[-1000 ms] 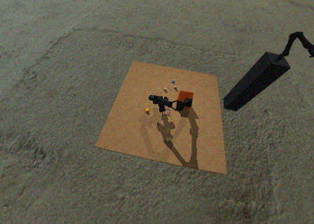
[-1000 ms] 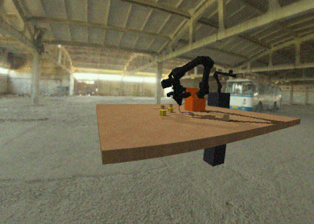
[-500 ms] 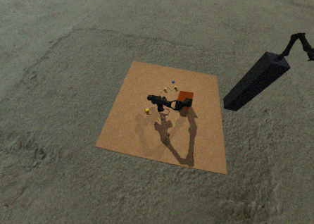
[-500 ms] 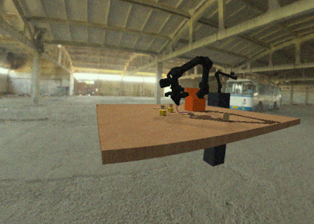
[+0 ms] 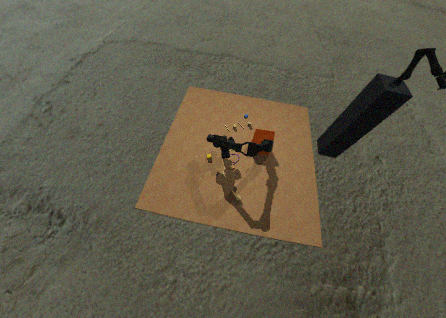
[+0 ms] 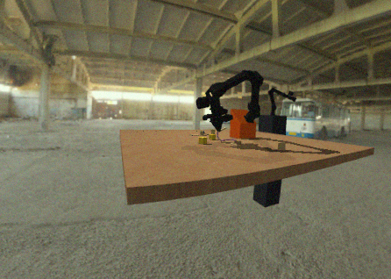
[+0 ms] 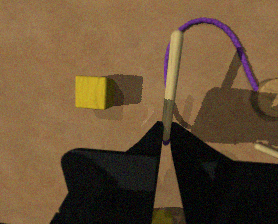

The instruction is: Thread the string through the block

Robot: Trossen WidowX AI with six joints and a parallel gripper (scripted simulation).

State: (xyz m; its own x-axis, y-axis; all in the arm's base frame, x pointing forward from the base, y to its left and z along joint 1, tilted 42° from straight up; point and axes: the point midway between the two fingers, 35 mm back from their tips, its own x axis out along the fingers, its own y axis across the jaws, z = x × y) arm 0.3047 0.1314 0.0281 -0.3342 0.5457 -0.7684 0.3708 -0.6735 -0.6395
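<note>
My gripper tip is now 70 mm past the round button, 100 mm to the right of it and 50 mm above it. The rest, counted from my gripper tip: blue piece (100 mm behind, 470 mm to the right, 50 mm below); tan cube (160 mm behind, 330 mm to the left, 40 mm below).
</note>
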